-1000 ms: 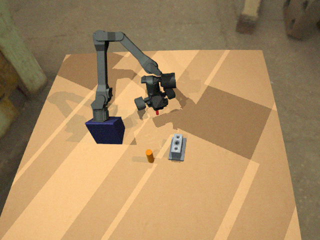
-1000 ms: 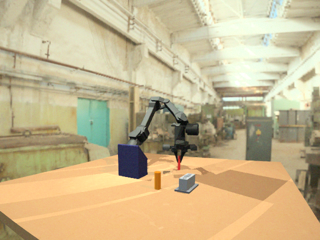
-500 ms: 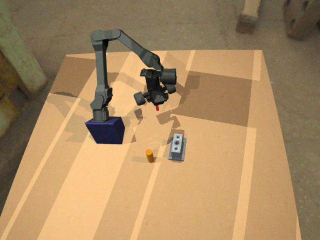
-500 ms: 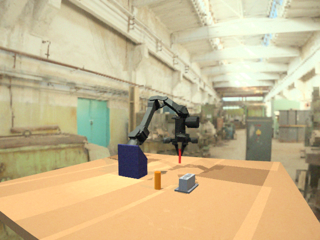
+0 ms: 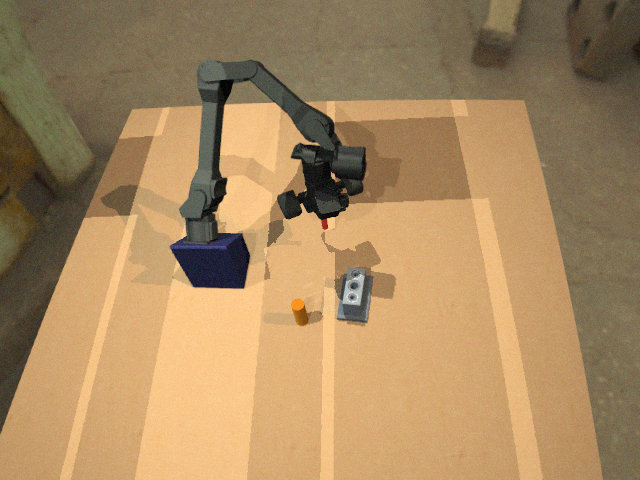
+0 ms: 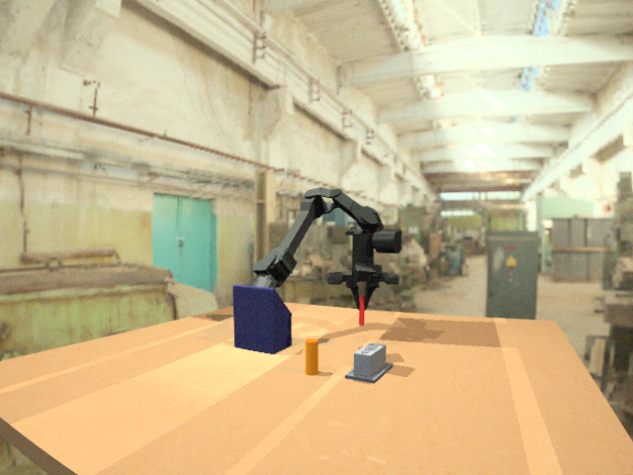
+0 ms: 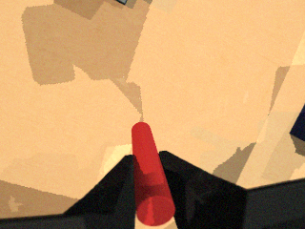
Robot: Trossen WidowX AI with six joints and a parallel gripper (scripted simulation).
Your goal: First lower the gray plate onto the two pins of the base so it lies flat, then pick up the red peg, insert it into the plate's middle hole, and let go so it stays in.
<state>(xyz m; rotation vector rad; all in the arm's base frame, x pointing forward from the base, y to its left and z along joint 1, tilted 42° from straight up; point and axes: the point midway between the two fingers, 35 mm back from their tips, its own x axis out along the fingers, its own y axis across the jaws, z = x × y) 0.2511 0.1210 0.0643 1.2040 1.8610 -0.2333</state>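
My gripper tip is now 10 cm short of the gray plate, 14 cm to the left of it and 7 cm above it. Also, from my gripper tip: red peg (right at my gripper tip); orange cylinder (1 cm behind, 22 cm to the right, 7 cm below); flat gray base (10 cm ahead, 14 cm to the right, 11 cm below).
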